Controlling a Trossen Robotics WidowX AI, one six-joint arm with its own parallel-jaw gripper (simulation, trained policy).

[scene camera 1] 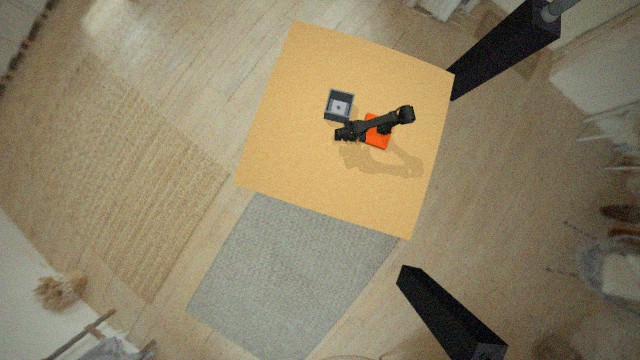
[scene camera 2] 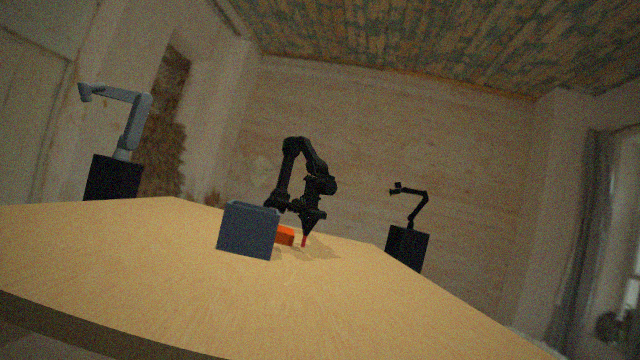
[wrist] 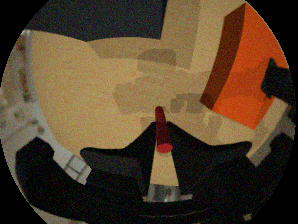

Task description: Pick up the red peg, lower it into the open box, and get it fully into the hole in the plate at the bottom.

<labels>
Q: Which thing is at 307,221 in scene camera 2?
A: My gripper.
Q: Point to a box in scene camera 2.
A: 246,229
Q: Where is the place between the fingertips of my gripper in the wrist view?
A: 161,124
</labels>
